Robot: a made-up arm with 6 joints.
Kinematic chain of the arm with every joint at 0, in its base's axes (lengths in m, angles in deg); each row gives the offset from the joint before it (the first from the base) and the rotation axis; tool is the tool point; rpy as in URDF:
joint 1: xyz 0 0 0.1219 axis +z
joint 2: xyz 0 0 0 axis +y
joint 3: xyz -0.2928 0 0.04 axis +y
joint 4: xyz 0.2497 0 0.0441 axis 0.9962 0 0.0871
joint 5: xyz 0 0 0 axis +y
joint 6: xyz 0.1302 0 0.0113 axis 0.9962 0 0.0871
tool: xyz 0 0 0 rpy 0 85 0
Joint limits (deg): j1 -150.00..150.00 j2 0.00..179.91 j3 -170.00..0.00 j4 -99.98..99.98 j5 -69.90..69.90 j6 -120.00..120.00
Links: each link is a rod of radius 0.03 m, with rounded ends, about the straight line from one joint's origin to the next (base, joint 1, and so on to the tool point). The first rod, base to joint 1, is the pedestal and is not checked.
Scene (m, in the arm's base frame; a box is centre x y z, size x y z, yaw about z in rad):
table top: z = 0
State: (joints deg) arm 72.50 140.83 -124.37 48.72 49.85 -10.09
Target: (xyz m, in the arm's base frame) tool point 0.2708 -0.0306 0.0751
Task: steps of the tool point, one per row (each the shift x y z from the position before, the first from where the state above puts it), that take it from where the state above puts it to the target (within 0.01 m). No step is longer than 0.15 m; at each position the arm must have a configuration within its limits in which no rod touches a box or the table.
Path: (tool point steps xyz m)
1: 0.1181 -0.0739 -0.0275
2: 0.0859 -0.1021 -0.0237
3: 0.0470 -0.1173 -0.0187
4: 0.0067 -0.1183 -0.0130
5: -0.0296 -0.1060 -0.0070
6: -0.0582 -0.0827 -0.0010

